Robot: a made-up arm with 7 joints.
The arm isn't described. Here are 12 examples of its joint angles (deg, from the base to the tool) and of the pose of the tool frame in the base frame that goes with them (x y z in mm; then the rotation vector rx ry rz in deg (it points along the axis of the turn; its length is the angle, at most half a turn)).
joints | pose
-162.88 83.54 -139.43 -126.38 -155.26 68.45 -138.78 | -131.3 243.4 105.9 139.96 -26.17 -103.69
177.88 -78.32 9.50 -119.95 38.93 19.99 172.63 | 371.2 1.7 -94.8 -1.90 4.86 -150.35
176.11 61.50 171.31 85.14 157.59 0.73 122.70 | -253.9 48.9 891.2 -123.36 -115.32 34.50
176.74 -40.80 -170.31 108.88 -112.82 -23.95 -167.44 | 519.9 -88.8 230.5 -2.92 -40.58 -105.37
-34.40 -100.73 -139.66 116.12 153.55 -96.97 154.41 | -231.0 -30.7 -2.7 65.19 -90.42 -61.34
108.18 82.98 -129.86 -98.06 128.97 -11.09 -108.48 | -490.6 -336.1 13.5 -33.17 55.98 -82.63
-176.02 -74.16 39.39 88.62 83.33 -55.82 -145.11 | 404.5 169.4 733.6 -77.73 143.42 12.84
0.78 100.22 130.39 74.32 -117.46 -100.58 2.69 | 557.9 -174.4 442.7 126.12 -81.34 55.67
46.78 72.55 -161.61 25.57 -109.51 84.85 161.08 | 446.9 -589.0 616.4 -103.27 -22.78 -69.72
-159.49 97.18 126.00 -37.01 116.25 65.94 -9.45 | -796.6 4.4 86.2 -112.50 -23.39 -52.92
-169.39 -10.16 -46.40 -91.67 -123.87 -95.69 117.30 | 283.0 278.1 761.3 121.97 -92.53 65.98
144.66 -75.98 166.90 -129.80 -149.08 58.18 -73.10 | 83.5 55.6 522.6 -30.53 74.26 -22.52
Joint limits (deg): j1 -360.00..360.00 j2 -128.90..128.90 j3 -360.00..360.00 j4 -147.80..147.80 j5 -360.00..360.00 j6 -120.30..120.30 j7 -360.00..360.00
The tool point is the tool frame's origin. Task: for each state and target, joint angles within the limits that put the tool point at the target. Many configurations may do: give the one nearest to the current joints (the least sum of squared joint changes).
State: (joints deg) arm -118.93 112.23 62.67 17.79 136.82 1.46 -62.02
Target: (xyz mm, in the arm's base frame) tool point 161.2 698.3 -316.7
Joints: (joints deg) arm -96.37 123.07 62.95 32.41 136.89 -1.28 -62.02
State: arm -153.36 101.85 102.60 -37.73 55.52 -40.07 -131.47
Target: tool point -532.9 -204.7 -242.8
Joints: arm -165.43 120.36 109.37 -60.10 52.80 -47.56 -131.47
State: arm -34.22 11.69 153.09 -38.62 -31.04 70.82 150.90
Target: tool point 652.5 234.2 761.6
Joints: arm -19.12 41.50 157.81 -39.15 -33.44 62.95 150.90
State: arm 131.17 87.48 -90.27 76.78 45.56 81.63 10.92
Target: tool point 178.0 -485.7 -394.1
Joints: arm 96.63 128.90 -68.33 40.48 56.73 53.54 10.92
